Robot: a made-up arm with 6 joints. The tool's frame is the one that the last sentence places.
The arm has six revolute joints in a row. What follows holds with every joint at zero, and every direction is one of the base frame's. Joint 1 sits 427 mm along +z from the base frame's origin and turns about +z. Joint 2 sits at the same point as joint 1 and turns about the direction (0, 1, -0.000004). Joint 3 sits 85 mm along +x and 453 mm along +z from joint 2 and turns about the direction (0, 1, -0.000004). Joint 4 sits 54 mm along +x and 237 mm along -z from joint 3 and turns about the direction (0, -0.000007, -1). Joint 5 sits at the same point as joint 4 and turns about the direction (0, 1, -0.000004). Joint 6 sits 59 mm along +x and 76 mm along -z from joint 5 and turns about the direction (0, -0.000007, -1). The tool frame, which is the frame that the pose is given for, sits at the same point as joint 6; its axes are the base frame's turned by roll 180, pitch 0 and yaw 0 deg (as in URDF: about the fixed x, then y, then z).
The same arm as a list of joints. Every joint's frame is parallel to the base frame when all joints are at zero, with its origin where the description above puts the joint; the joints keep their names.
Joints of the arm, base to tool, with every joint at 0 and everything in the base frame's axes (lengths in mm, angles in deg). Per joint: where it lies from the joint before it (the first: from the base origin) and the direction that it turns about. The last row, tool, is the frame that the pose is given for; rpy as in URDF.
joint 1: xyz 0.0 0.0 427.0 axis 0 0 1
joint 2: xyz 0.0 0.0 0.0 axis 0 1 0
joint 3: xyz 85.0 0.0 453.0 axis 0 1 0
joint 4: xyz 54.0 0.0 -237.0 axis 0 0 -1
joint 5: xyz 0.0 0.0 0.0 axis 0 1 0
joint 6: xyz 59.0 0.0 -76.0 axis 0 0 -1
tool: xyz 0.0 0.0 0.0 rpy 180.00 0.00 0.00

